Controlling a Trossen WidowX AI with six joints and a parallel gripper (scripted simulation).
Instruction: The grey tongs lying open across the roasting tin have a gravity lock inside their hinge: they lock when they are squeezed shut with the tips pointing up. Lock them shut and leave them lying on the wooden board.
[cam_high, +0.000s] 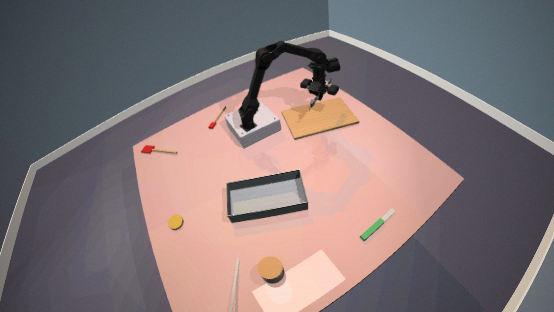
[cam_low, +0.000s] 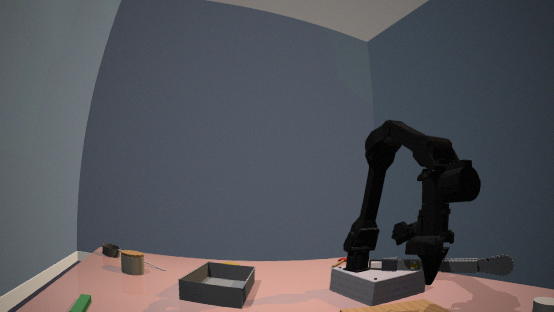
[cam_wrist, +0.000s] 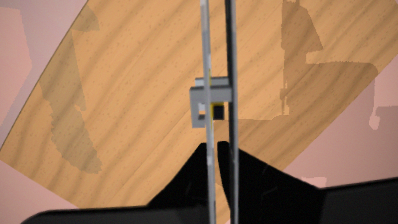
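My gripper tip is 100 mm above the wooden board. From my gripper tip the other things lie so: cork-lidded jar (460 mm ahead, 700 mm to the right, 70 mm below); yellow disc (30 mm ahead, 890 mm to the right, 100 mm below); roasting tin (210 mm ahead, 520 mm to the right, 80 mm below).
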